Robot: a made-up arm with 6 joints. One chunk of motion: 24 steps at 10 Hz.
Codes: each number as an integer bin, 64 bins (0 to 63) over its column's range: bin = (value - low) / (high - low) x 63, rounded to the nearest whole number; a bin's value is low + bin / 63 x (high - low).
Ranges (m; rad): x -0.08..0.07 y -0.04..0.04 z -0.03..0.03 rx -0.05..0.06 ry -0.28..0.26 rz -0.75..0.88
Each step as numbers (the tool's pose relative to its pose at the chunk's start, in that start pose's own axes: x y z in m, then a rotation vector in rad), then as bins.
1 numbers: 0.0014 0.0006 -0.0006 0.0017 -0.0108 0.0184
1 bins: 34 32 31 30 31 30
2 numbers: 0.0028 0.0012 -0.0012 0.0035 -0.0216 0.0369
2 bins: 35 32 30 31 30 30
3 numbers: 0.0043 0.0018 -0.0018 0.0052 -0.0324 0.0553
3 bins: 35 33 30 32 29 31
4 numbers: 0.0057 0.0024 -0.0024 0.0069 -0.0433 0.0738
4 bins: 36 33 29 33 28 32
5 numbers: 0.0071 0.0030 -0.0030 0.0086 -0.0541 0.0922
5 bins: 37 34 28 34 26 33
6 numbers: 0.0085 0.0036 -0.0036 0.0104 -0.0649 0.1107
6 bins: 37 34 28 35 25 33
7 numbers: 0.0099 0.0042 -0.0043 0.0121 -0.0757 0.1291
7 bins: 38 35 27 36 24 34
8 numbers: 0.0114 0.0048 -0.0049 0.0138 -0.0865 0.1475
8 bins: 38 35 26 37 23 35
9 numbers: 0.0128 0.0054 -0.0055 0.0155 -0.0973 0.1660
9 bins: 39 36 26 38 21 35
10 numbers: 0.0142 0.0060 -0.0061 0.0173 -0.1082 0.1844
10 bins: 40 36 25 39 20 36
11 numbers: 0.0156 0.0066 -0.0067 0.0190 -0.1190 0.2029
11 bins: 40 37 24 40 19 37
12 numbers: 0.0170 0.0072 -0.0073 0.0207 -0.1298 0.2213
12 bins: 41 37 24 40 18 38
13 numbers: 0.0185 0.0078 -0.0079 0.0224 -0.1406 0.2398
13 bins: 41 38 23 41 16 38
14 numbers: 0.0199 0.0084 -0.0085 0.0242 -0.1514 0.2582
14 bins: 42 38 23 42 15 39
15 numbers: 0.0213 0.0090 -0.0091 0.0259 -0.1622 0.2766
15 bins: 43 39 22 43 14 40
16 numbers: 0.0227 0.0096 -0.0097 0.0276 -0.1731 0.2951
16 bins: 43 39 21 44 12 40
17 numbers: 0.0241 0.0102 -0.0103 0.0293 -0.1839 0.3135
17 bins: 44 40 21 45 11 41
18 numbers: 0.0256 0.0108 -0.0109 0.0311 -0.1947 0.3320
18 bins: 44 40 20 46 10 42
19 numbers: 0.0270 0.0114 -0.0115 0.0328 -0.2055 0.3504
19 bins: 45 40 19 47 9 43
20 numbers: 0.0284 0.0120 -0.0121 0.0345 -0.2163 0.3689
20 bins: 46 41 19 48 7 43
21 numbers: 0.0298 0.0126 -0.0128 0.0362 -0.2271 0.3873
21 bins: 46 41 18 49 6 44
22 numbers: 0.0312 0.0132 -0.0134 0.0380 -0.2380 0.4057
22 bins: 47 42 17 50 5 45
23 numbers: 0.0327 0.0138 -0.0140 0.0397 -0.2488 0.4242
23 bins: 47 42 17 51 4 45
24 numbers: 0.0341 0.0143 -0.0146 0.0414 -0.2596 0.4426
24 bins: 48 43 16 52 2 46
